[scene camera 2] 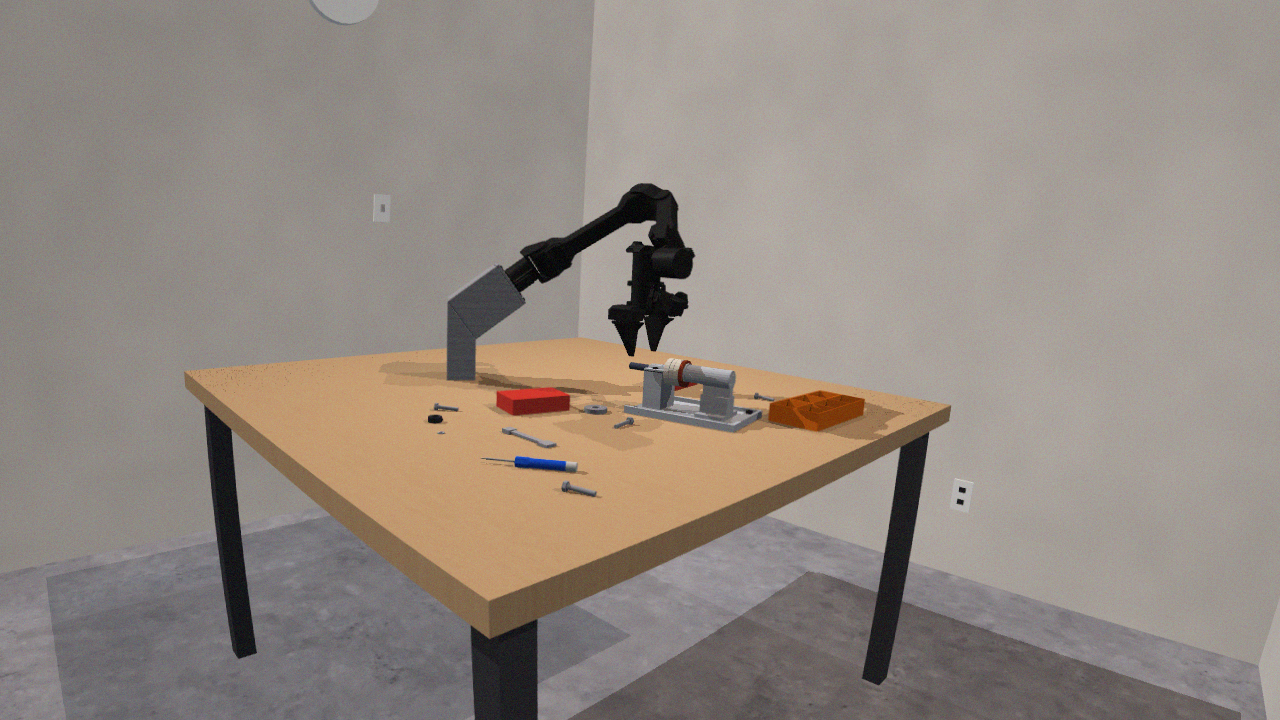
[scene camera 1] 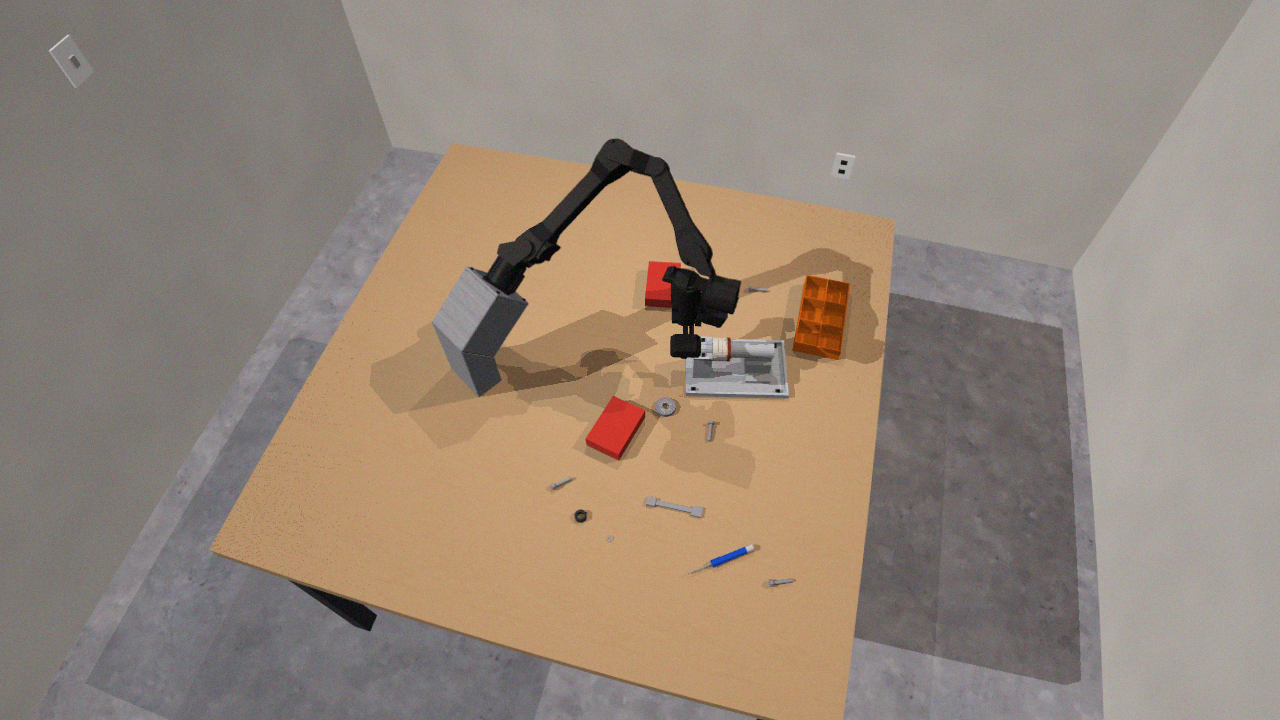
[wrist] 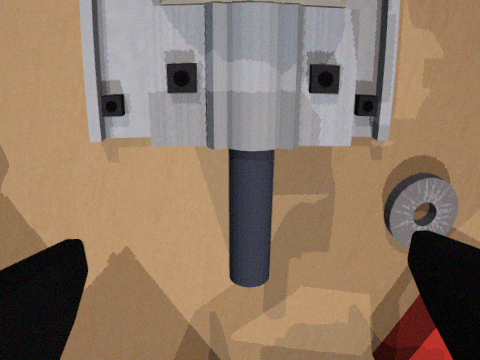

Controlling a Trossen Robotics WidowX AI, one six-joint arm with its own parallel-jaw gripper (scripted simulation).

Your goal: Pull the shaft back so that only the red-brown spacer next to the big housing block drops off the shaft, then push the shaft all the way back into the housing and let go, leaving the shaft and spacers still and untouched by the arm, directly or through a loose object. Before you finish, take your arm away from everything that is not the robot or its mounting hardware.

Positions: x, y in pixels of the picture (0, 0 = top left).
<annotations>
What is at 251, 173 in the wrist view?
A shaft.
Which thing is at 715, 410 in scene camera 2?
A grey fixture.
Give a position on a grey fixture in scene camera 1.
757, 369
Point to a blue screwdriver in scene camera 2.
523, 462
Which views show my gripper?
Scene camera 2, scene camera 1 and the wrist view: all of them.
</annotations>
